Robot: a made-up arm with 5 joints.
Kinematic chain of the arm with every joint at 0, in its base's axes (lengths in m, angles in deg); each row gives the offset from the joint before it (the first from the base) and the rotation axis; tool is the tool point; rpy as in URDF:
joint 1: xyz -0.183 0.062 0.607 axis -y
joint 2: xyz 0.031 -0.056 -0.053 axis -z
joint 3: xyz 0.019 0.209 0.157 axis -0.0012 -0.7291 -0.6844
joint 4: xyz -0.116 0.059 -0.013 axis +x
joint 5: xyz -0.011 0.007 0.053 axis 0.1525 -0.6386 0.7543
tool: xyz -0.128 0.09 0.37 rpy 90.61 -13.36 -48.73
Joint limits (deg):
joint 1: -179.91..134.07
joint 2: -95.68..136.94
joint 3: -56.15..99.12
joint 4: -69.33..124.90
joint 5: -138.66..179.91
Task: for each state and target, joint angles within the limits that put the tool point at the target. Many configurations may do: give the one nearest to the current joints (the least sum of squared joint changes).
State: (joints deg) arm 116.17 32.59 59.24 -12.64 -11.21
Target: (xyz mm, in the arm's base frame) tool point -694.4 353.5 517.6
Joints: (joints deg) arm 122.45 43.12 42.88 9.94 -46.30
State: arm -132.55 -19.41 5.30 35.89 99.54
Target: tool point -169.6 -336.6 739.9
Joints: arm -118.47 -65.99 5.24 45.22 93.38
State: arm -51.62 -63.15 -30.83 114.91 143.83
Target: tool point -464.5 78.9 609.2
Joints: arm -61.32 -51.03 -25.47 72.97 175.58
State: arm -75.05 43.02 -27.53 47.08 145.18
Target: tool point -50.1 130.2 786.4
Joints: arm -101.86 64.80 -25.47 23.64 113.15
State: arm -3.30 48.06 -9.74 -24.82 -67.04
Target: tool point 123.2 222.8 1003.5
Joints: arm 9.93 20.53 -1.58 -8.33 -94.60
